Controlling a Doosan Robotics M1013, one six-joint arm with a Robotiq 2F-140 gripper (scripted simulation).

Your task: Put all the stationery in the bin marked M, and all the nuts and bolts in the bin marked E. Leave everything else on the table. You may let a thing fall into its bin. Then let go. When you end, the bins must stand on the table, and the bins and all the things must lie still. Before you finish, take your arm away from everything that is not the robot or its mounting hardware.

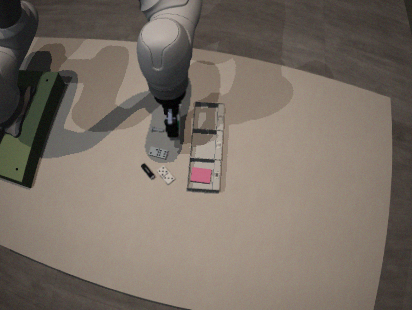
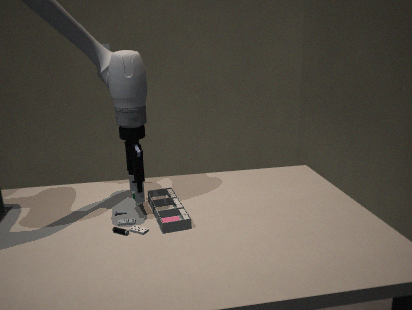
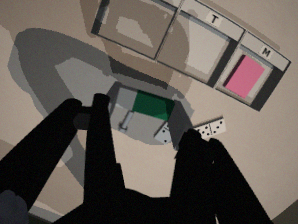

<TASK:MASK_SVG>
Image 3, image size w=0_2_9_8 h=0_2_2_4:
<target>gripper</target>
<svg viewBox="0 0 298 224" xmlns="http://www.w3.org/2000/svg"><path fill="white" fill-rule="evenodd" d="M0 160L0 224L29 224L28 211L33 206L78 130L87 130L83 203L51 224L216 224L216 217L219 224L274 224L224 145L215 138L210 138L209 141L202 139L200 132L194 130L194 126L181 102L175 99L175 106L167 121L173 148L177 151L174 157L176 161L170 196L149 197L133 189L125 188L121 164L116 163L110 117L115 108L122 84L117 81L114 82L106 95L102 93L94 94L92 107L82 106L82 102L75 98L66 99Z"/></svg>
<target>grey three-compartment bin row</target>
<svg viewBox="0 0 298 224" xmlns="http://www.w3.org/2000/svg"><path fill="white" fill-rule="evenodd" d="M89 34L116 44L191 78L260 113L293 62L254 33L200 0L100 0ZM242 54L247 55L265 69L245 99L223 86L223 83Z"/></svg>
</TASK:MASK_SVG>
